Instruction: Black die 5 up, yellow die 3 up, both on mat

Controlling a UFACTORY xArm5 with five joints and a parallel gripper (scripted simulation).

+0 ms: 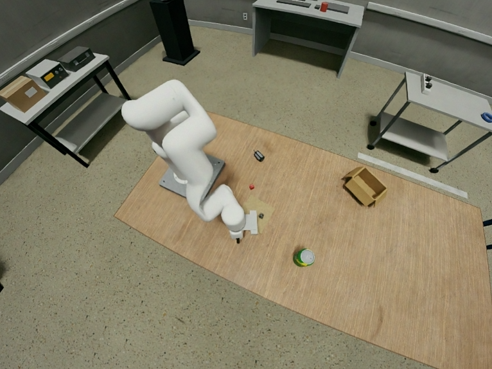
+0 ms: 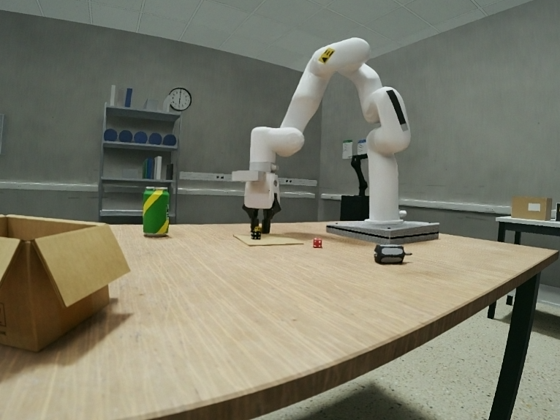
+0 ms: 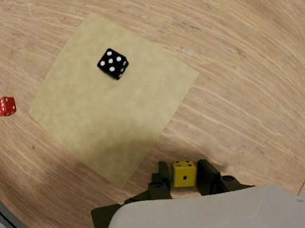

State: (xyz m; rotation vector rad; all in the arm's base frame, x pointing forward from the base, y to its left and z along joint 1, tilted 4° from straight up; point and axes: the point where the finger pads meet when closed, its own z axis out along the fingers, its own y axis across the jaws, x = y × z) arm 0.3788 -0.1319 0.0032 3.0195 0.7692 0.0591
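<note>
Right now the yellow die is 10 mm below my hand. From my hand the other things lie so: black die 60 mm ahead, 110 mm to the left, 10 mm below; tan mat 30 mm ahead, 110 mm to the left, 20 mm below; red die 40 mm behind, 220 mm to the left, 10 mm below.
</note>
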